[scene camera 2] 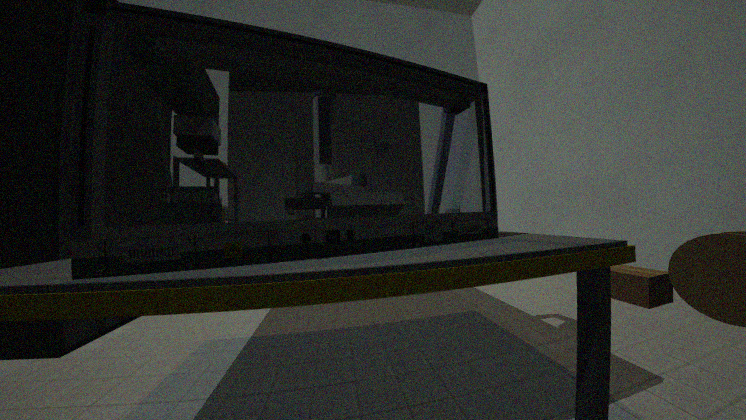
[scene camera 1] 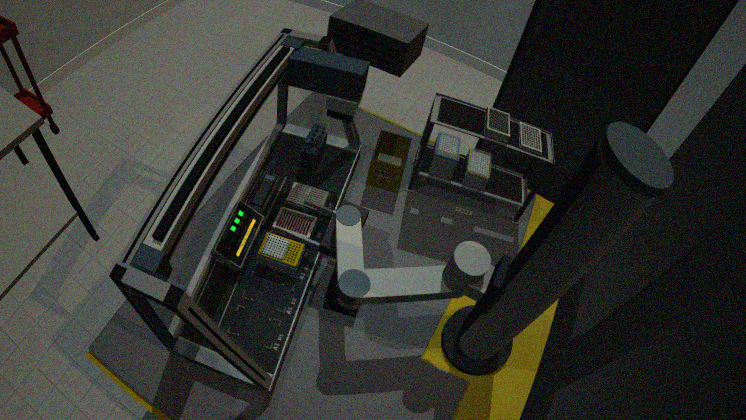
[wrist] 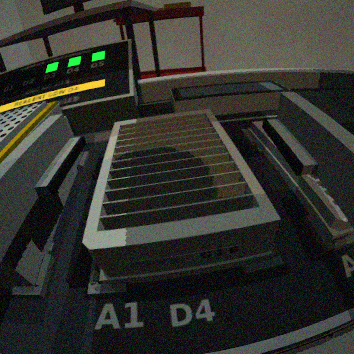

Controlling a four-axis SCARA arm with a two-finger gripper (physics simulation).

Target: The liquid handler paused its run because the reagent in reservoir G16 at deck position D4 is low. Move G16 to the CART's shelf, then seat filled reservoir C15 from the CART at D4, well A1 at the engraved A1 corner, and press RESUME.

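Seen in the pictures: gripper, fingertip midpoint: (scene camera 2: 310, 210) (scene camera 1: 295, 216) (wrist: 169, 115); arm's base, link origin: (scene camera 1: 477, 340).
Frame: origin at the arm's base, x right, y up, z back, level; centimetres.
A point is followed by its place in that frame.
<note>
Reservoir G16 (wrist: 175, 175) @[z -67.6, x 3.4, y 9.8 cm] (scene camera 1: 293, 222) @[z -70.1, x 3.2, y 8.8 cm], a pale open tray with cross ribs, sits at D4, behind the engraved A1 and D4. My gripper (wrist: 169, 115) @[z -69.3, x 3.2, y 12.7 cm] is open, one finger at each side of G16 with a visible gap to it. In scene camera 1 the fingers are hidden near the arm's end. The CART (scene camera 1: 551, 148) @[z -4.4, x 60.3, y 36.3 cm] stands at the upper right in scene camera 1. It bears a blue-edged block (scene camera 1: 447, 147) @[z -38.6, x 51.6, y 21.0 cm] and a yellow-edged block (scene camera 1: 478, 163) @[z -26.2, x 55.1, y 17.8 cm] on its lower shelf. I cannot tell which item there is C15. I cannot make out RESUME.
The status panel (wrist: 111, 75) @[z -80.6, x -4.5, y 13.1 cm] (scene camera 1: 237, 235) @[z -80.3, x -13.5, y 14.0 cm] shows green lights and an amber low-reagent bar. A yellow-edged rack (scene camera 1: 281, 248) @[z -66.5, x -9.4, y 13.6 cm] (wrist: 22, 125) @[z -68.6, x -6.2, y 13.3 cm] is left of G16. A light plate (scene camera 1: 308, 195) @[z -72.0, x 15.6, y 8.0 cm] is on its other side. Two plates (scene camera 1: 498, 122) @[z -25.8, x 54.8, y 39.2 cm] (scene camera 1: 530, 136) @[z -13.5, x 58.6, y 37.7 cm] lie on the CART's upper shelf.
</note>
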